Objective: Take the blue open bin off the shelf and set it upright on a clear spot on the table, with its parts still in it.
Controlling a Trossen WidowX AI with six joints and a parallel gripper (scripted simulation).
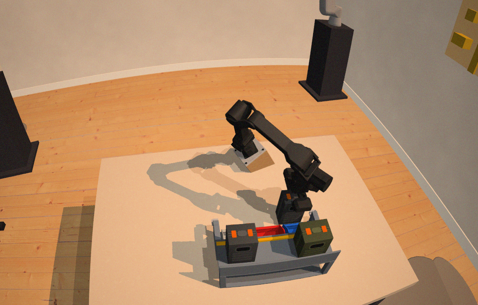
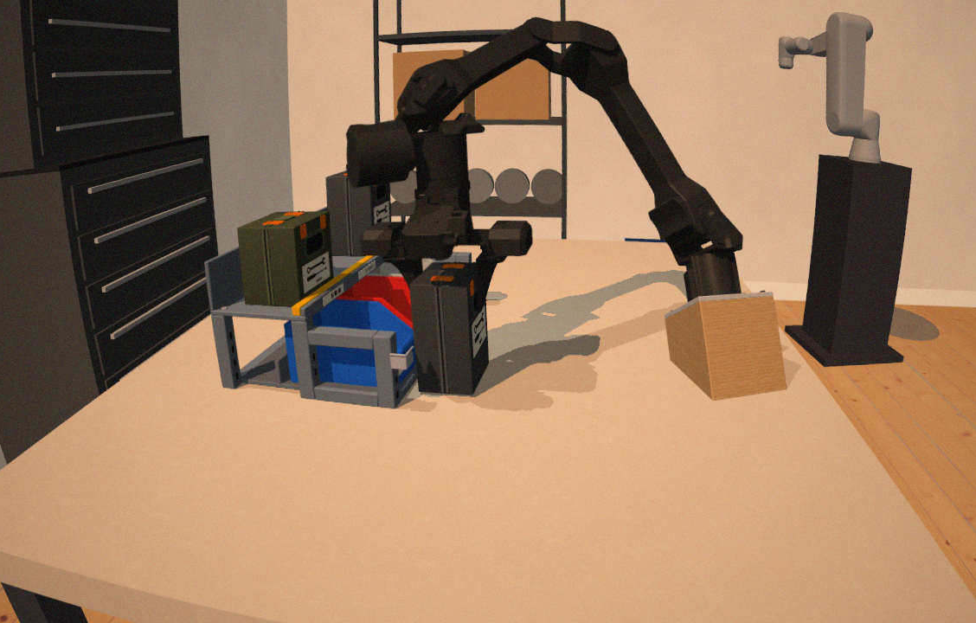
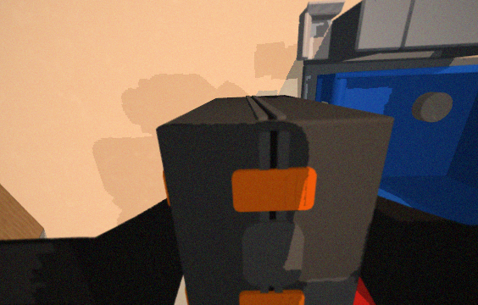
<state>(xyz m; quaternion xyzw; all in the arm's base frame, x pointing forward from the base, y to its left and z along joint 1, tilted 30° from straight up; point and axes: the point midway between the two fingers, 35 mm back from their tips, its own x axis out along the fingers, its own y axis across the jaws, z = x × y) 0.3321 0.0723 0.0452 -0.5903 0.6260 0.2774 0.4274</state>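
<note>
Now: hand 120 mm short of the blue open bin, 80 mm above it and 20 mm to the left of it. From my hand the other things lie so: red bin (130 mm to the right, 100 mm ahead, 80 mm below); then yellow rail (140 mm to the right, 130 mm ahead, 20 mm below); then green case (200 mm ahead, 30 mm to the right, 30 mm above).
</note>
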